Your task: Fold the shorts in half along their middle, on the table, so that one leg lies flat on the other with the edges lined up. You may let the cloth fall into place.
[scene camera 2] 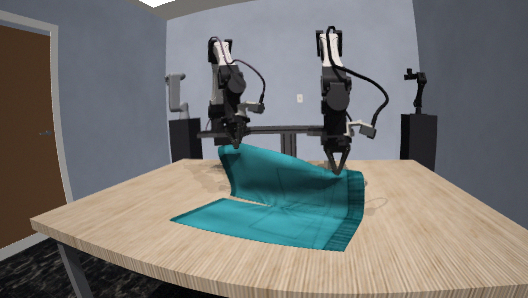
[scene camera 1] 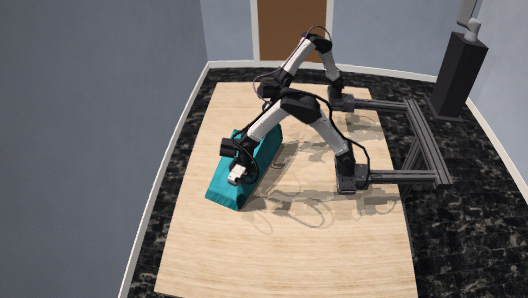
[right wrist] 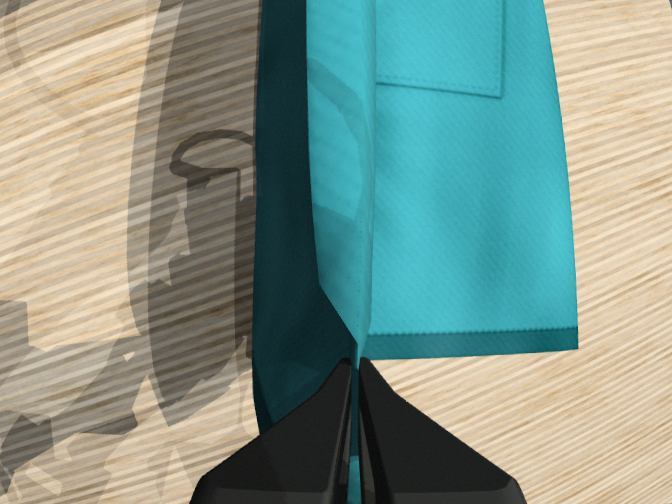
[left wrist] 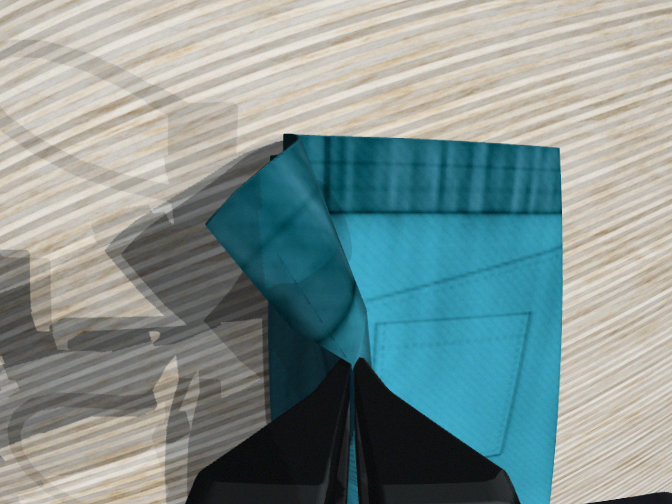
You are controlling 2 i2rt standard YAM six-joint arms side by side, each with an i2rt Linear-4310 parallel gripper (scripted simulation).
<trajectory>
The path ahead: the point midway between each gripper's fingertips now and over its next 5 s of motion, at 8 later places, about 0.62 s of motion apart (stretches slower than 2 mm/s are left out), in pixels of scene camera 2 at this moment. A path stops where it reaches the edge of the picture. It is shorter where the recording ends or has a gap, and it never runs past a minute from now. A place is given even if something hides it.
My left gripper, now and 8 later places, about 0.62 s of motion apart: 337, 174; 333, 185; 329, 198; 325, 213; 323, 216; 318, 229; 317, 234; 320, 234; 317, 238
My right gripper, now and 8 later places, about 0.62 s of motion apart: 237, 148; 231, 156; 224, 169; 218, 179; 208, 194; 202, 210; 199, 211; 198, 214; 196, 215
</trajectory>
